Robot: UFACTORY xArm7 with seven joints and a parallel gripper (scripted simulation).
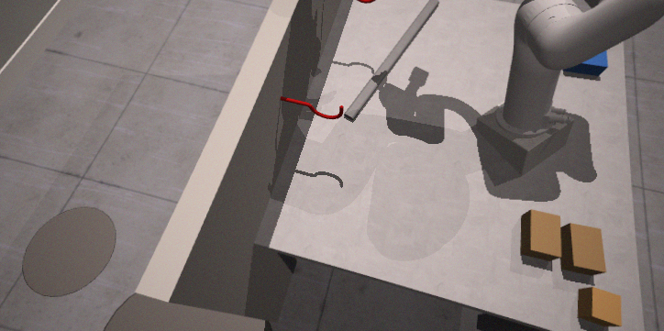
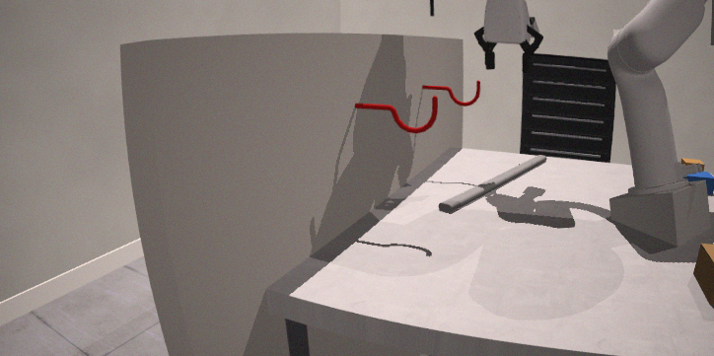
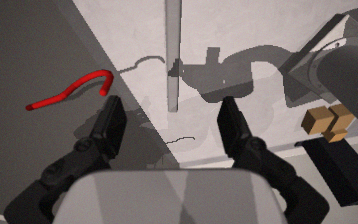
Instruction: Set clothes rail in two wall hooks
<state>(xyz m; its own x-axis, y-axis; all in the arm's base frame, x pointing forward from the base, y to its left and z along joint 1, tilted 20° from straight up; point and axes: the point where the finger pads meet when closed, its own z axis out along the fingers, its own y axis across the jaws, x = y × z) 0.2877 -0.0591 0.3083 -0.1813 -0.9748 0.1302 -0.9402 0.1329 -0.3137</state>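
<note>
The grey clothes rail is 250 mm below my hand. From my hand the other things lie so: grey wall panel (210 mm ahead, 190 mm to the left, 470 mm below); then blue block (480 mm behind, 160 mm to the right, 240 mm below).
</note>
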